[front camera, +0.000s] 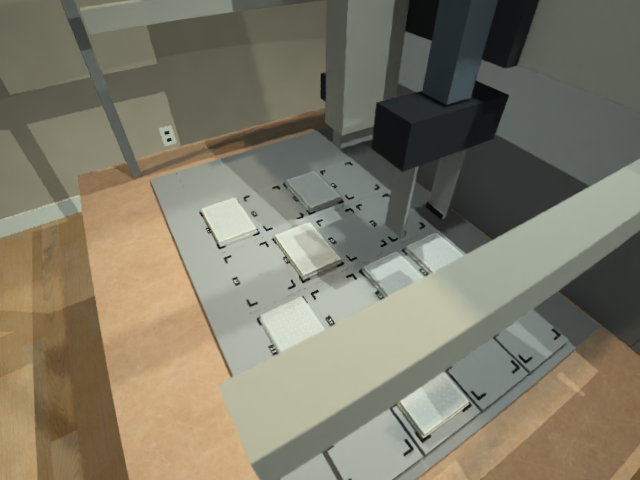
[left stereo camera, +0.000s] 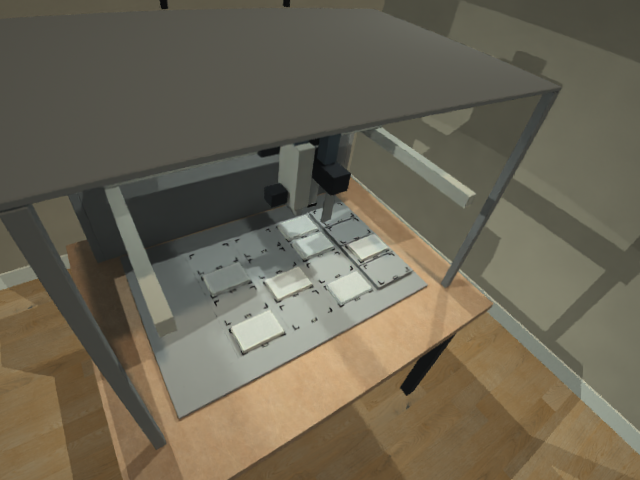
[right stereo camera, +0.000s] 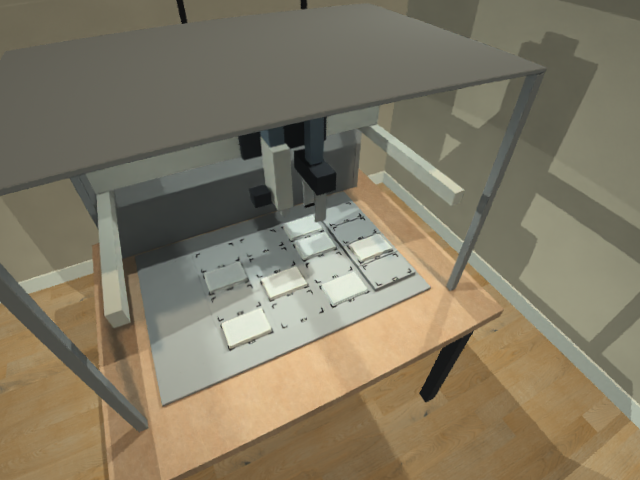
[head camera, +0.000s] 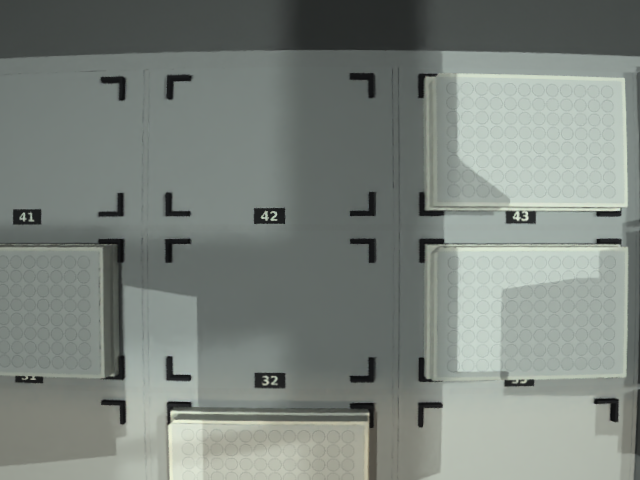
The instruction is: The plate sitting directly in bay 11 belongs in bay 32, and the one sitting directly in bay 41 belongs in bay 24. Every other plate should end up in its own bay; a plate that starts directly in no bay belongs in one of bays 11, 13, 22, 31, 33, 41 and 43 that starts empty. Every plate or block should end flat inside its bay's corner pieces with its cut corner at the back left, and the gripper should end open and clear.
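Places are measured from the robot's base along level axes (x down, y right, z back), in metres.
Where they show: gripper, fingertip midpoint: [front camera: 415, 221] [left stereo camera: 318, 212] [right stereo camera: 314, 212]; robot's base, link origin: [front camera: 201, 213] [left stereo camera: 243, 354] [right stereo camera: 230, 349].
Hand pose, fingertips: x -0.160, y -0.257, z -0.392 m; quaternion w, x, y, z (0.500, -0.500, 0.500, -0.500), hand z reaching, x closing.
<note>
Each offset is from my fingertips to the top centre of the thing. "spot": to the spot under its first point.
My gripper [front camera: 416, 223] [left stereo camera: 318, 212] [right stereo camera: 314, 212] is open and empty, raised near the back right of the deck; it does not show in the head view. Pale plates sit in bay 11 {spot: dz +0.316, dx +0.146, dy +0.214 m} [front camera: 229, 221] [left stereo camera: 256, 330], bay 13 {spot: dz +0.024, dx +0.145, dy +0.210 m} [front camera: 293, 320] [left stereo camera: 349, 287] and bay 22 {spot: dz +0.163, dx +0.146, dy +0.086 m} [head camera: 268, 452] [left stereo camera: 287, 283]. Others sit in bay 31 {spot: dz +0.303, dx +0.146, dy -0.001 m} [head camera: 46, 310] [left stereo camera: 225, 279], bay 33 {spot: dz +0.007, dx +0.146, dy +0.004 m} [head camera: 522, 320] [left stereo camera: 312, 245], bay 43 {spot: dz +0.003, dx +0.146, dy -0.108 m} [head camera: 527, 139] [left stereo camera: 297, 227] and bay 24 {spot: dz -0.199, dx +0.131, dy +0.108 m} [front camera: 433, 400] [left stereo camera: 367, 248]. Bay 32 {spot: dz +0.158, dx +0.160, dy +0.000 m} [head camera: 279, 310] and bay 42 {spot: dz +0.188, dx +0.160, dy -0.105 m} [head camera: 232, 149] are empty. The visible part of bay 41 {spot: dz +0.311, dx +0.160, dy -0.110 m} [head camera: 51, 144] holds no plate.
The parked pipetting stage [front camera: 361, 67] [left stereo camera: 295, 178] [right stereo camera: 277, 175] hangs beside the gripper on its left. A pale side rail [front camera: 439, 315] hides part of the deck in the front view. Dark back panels stand behind the deck, and grey posts [left stereo camera: 496, 191] hold the roof.
</note>
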